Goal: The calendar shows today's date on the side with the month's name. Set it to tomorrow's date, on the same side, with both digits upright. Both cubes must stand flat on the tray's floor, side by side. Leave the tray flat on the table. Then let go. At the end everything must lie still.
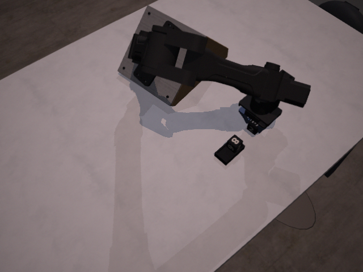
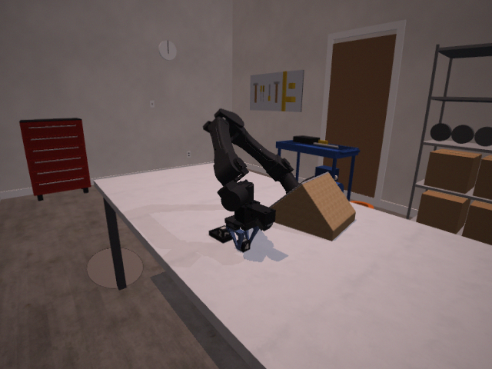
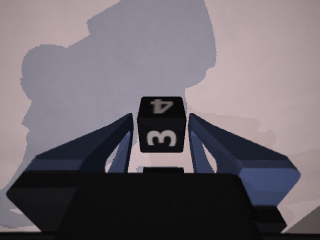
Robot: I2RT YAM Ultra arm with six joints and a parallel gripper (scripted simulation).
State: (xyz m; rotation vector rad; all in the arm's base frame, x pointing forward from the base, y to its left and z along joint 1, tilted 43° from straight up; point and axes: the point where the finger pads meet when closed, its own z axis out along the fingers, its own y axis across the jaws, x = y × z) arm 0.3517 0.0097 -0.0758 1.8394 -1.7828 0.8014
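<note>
My gripper is now right at the black cube. Also, from my hand: black tray 11 cm to the right, 1 cm below.
</note>
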